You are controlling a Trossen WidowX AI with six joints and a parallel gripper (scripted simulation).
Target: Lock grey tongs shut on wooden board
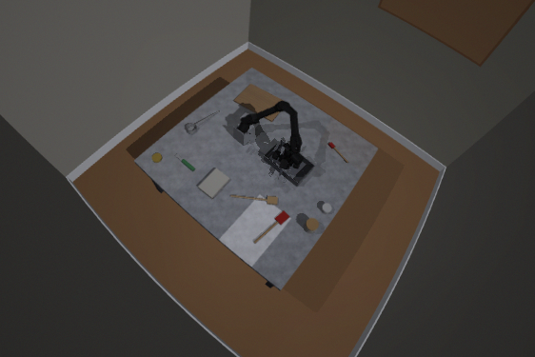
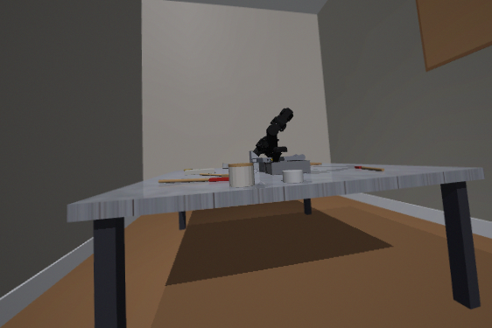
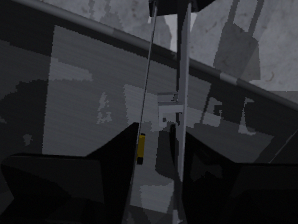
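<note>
My gripper tip is now 1 cm short of the roasting tin and 4 cm to the right of it. From my gripper tip the other things lie so: red scraper (16 cm ahead, 39 cm to the right, 2 cm below); then wooden board (46 cm behind, 41 cm to the left, 2 cm below); then beige block (32 cm behind, 37 cm to the right, 2 cm below).
</note>
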